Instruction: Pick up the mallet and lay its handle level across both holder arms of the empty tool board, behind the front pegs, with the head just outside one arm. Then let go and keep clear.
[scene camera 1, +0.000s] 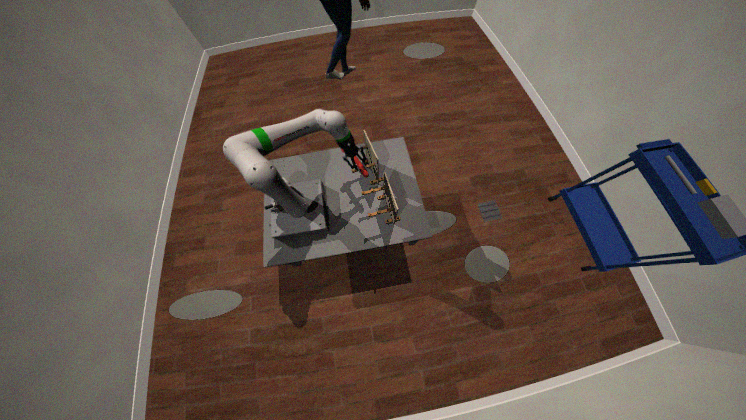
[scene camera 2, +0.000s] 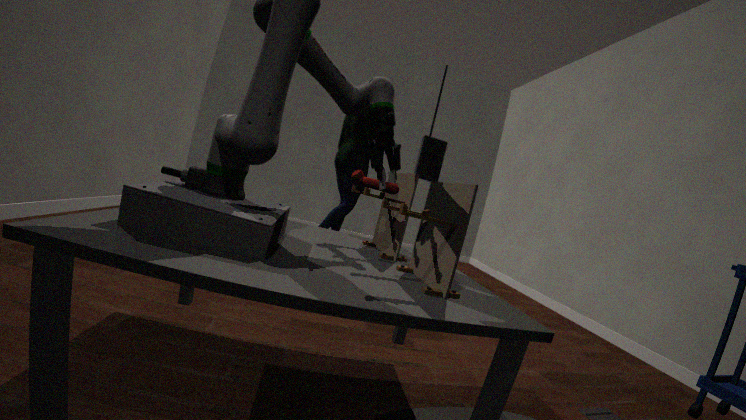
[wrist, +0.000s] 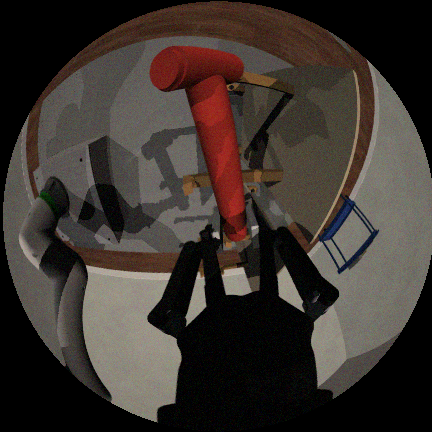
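Where they show: gripper, fingertip midpoint: (scene camera 1: 363, 171) (scene camera 2: 388, 190) (wrist: 232, 212); arm's base at its link origin: (scene camera 2: 221, 193) (wrist: 56, 195).
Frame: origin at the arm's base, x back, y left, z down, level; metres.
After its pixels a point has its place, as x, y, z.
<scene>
The red mallet (scene camera 1: 361, 166) {-0.526, -0.019, -0.168} (scene camera 2: 369, 182) {-0.488, 0.052, -0.153} (wrist: 217, 135) {-0.498, 0.079, -0.172} is held near its handle end by my gripper (scene camera 2: 386, 183) {-0.531, -0.041, -0.141} (wrist: 232, 212) {-0.531, -0.041, -0.141}, which is shut on it. The head (wrist: 197, 68) {-0.479, 0.141, -0.188} points away, at the far side. The far tool board (scene camera 1: 370, 147) {-0.622, 0.080, -0.198} (scene camera 2: 383, 229) {-0.621, 0.126, 0.017} (wrist: 320, 120) {-0.621, 0.120, -0.172} stands beside the mallet. In the wrist view the handle crosses over the nearer holder arm (wrist: 270, 175) {-0.600, 0.007, -0.114}, between its front peg (wrist: 188, 186) {-0.470, 0.004, -0.129} and the board. The head covers the front end of the farther arm (wrist: 265, 81) {-0.570, 0.159, -0.114}. Whether the handle touches either arm cannot be told.
A second tool board (scene camera 1: 390, 194) {-0.632, -0.263, -0.162} (scene camera 2: 451, 247) {-0.628, -0.344, -0.029} stands nearer on the table (scene camera 1: 276, 253) {0.224, -0.309, 0.103} (scene camera 2: 501, 318) {-0.735, -0.481, 0.103}. A dark box (scene camera 2: 431, 156) with a thin rod rises by the boards. The robot's base block (scene camera 2: 193, 221) {0.009, -0.247, 0.050} is left. A person (scene camera 1: 340, 39) stands beyond the table; a blue cart (scene camera 1: 600, 224) is right.
</scene>
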